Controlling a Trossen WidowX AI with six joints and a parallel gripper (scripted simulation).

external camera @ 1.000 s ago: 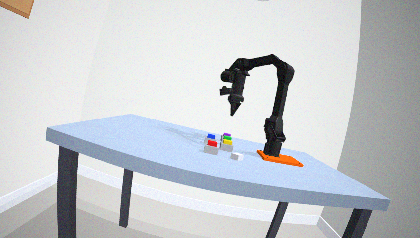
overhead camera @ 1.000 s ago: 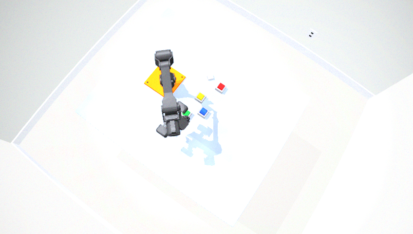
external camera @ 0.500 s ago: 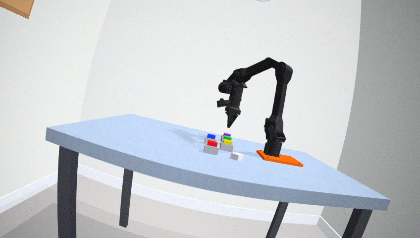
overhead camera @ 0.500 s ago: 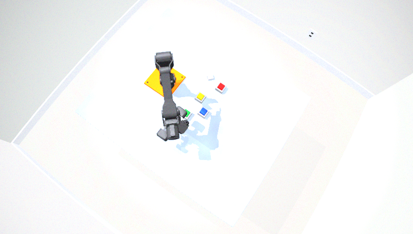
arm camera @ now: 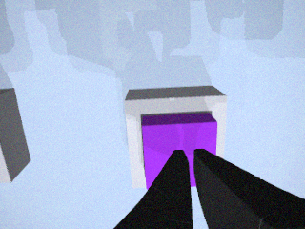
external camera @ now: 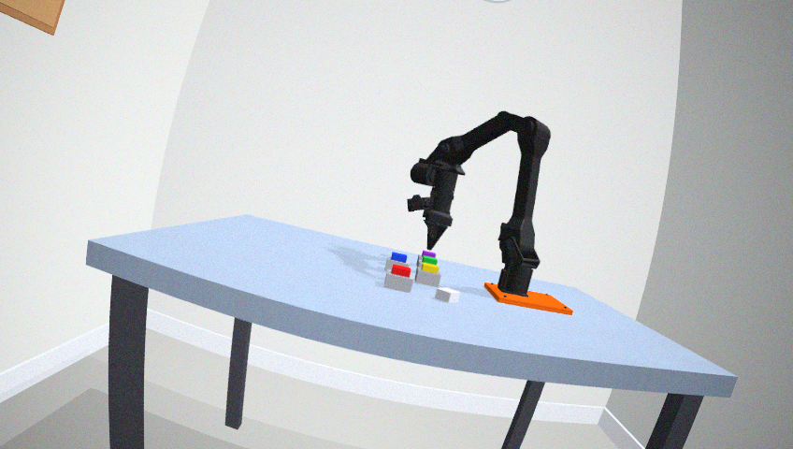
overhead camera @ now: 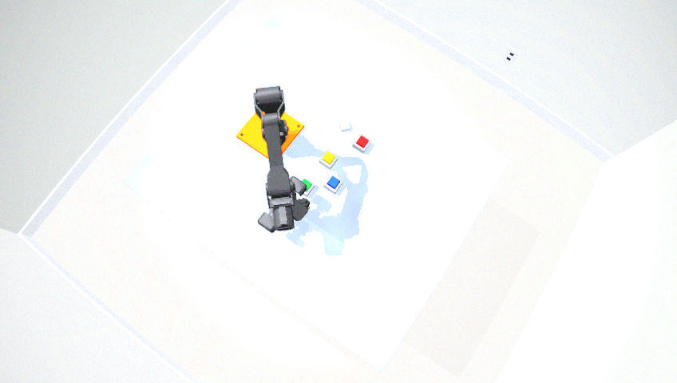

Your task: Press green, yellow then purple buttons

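My gripper tip is now 1 cm above the purple button. Round my gripper tip: blue button 7 cm ahead, 18 cm to the left, 1 cm below; then yellow button 25 cm to the left, 1 cm below; then green button 12 cm to the left, 1 cm below.
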